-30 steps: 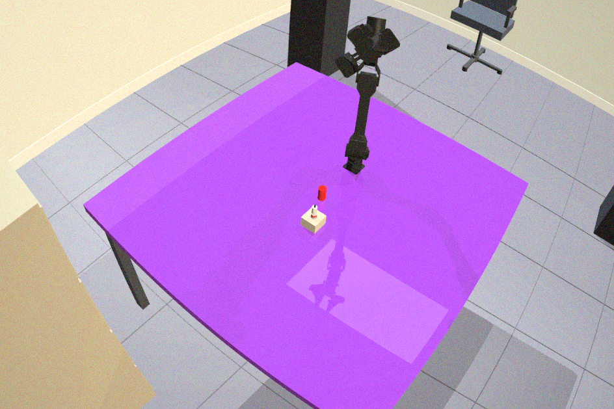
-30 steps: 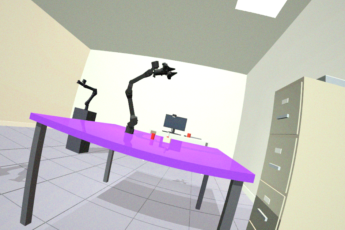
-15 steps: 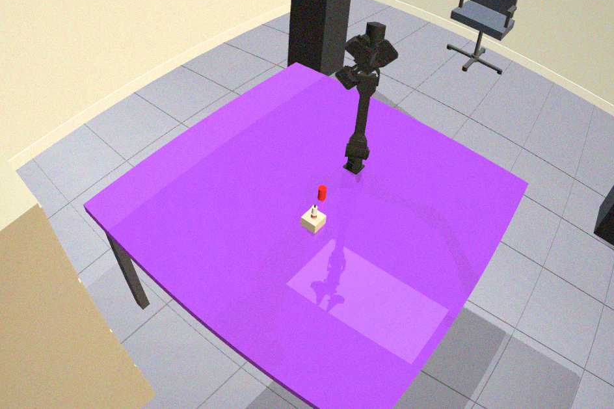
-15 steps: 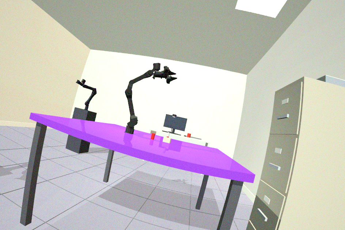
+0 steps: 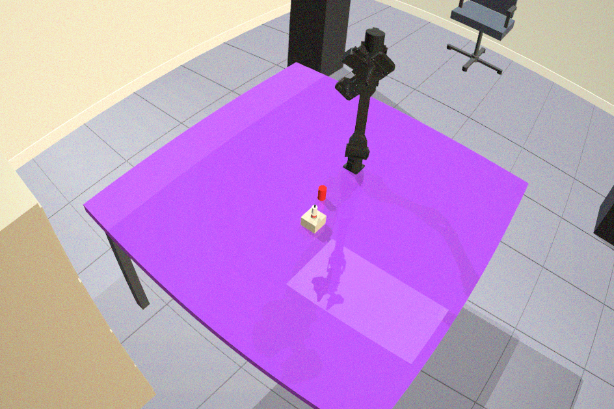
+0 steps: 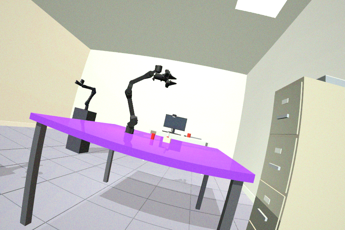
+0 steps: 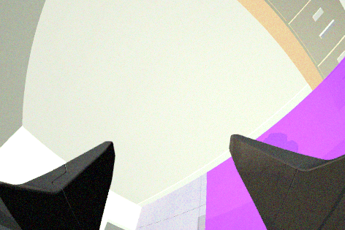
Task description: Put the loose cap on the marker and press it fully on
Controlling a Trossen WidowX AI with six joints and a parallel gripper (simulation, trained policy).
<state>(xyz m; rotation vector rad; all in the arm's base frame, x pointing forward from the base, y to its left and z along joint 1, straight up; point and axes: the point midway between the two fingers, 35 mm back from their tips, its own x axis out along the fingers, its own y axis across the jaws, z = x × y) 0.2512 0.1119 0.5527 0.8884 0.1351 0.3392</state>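
Right now my gripper tip is 53 cm above the red cap, 12 cm to the left of it and 7 cm past it. The rest, counted from my gripper tip: cream holder block 53 cm below, 7 cm to the right, 4 cm ahead.
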